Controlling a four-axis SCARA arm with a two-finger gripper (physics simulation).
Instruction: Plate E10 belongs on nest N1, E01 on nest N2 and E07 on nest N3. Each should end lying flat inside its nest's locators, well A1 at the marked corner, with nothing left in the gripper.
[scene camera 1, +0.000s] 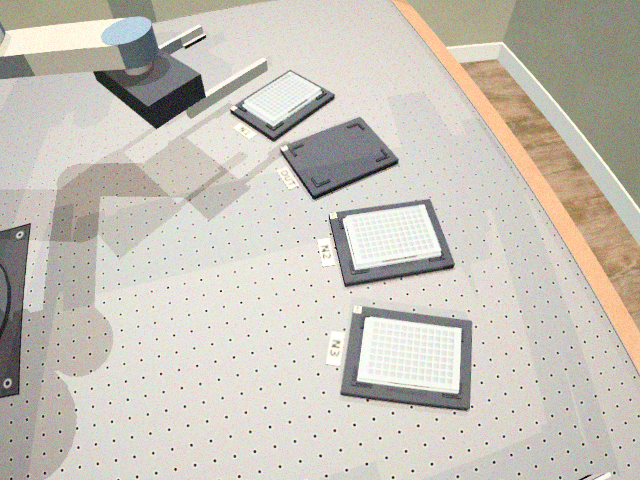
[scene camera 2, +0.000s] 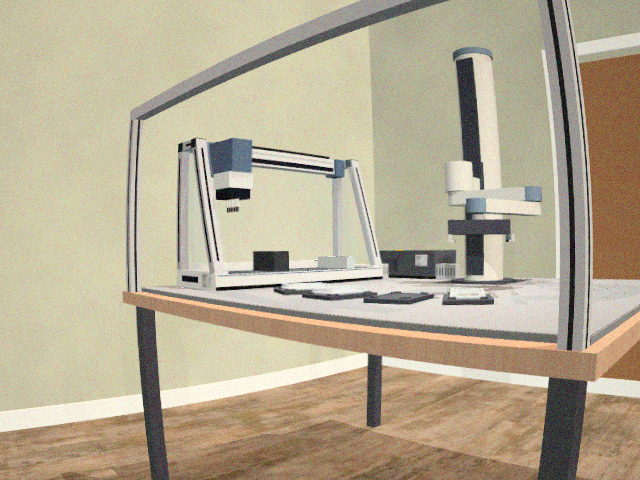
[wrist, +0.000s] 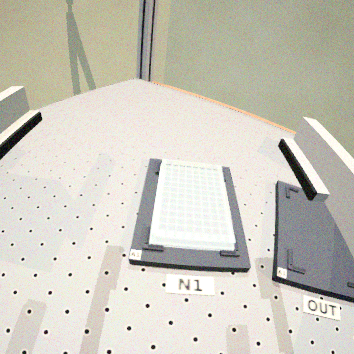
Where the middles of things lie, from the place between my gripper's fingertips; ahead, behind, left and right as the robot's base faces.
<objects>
The dark nest N1 (scene camera 1: 253, 121) lies 8 cm ahead of my hand and 15 cm below it. Round my hand: dark nest labelled out (scene camera 1: 345, 156) (14 cm ahead, 16 cm to the right, 15 cm below); nest N3 (scene camera 1: 378, 392) (13 cm ahead, 52 cm to the right, 15 cm below); nest N2 (scene camera 1: 381, 273) (16 cm ahead, 34 cm to the right, 15 cm below).
</objects>
